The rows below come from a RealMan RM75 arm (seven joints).
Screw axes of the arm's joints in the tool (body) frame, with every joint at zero. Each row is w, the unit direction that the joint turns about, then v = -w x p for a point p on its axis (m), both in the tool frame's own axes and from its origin. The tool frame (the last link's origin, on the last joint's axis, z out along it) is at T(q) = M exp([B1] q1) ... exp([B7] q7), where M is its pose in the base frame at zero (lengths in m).
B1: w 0 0 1 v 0 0 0
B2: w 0 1 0 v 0.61 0 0
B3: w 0 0 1 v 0 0 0
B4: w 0 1 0 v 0.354 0 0
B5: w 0 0 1 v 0 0 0
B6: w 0 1 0 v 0.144 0 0
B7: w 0 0 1 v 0 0 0
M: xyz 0 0 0.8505 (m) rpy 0 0 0 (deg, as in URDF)
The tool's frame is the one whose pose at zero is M.
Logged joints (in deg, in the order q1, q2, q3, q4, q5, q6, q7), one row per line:
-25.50 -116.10 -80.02 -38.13 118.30 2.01 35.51
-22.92 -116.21 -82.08 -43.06 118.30 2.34 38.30
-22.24 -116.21 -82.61 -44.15 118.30 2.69 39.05
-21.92 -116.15 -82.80 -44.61 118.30 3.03 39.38
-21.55 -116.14 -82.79 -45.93 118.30 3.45 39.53
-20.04 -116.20 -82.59 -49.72 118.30 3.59 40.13
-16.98 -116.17 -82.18 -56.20 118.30 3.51 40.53
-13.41 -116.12 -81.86 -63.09 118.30 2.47 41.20
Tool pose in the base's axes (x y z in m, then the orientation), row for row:
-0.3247 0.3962 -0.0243 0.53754 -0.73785 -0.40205 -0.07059
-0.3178 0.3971 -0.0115 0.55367 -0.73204 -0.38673 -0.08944
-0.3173 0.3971 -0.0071 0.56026 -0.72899 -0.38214 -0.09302
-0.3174 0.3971 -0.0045 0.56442 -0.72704 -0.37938 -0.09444
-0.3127 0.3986 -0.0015 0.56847 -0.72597 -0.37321 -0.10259
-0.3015 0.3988 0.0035 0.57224 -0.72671 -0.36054 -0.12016
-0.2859 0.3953 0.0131 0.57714 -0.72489 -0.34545 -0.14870
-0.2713 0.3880 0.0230 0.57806 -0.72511 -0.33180 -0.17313
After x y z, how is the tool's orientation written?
As a quaternion, w x y z.
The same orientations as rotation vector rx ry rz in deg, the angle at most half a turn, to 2 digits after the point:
-100.60 -54.82 -9.62
-99.13 -52.37 -12.11
-98.44 -51.60 -12.56
-98.00 -51.14 -12.73
-97.70 -50.22 -13.81
-97.64 -48.44 -16.14
-97.20 -46.32 -19.94
-97.19 -44.47 -23.21

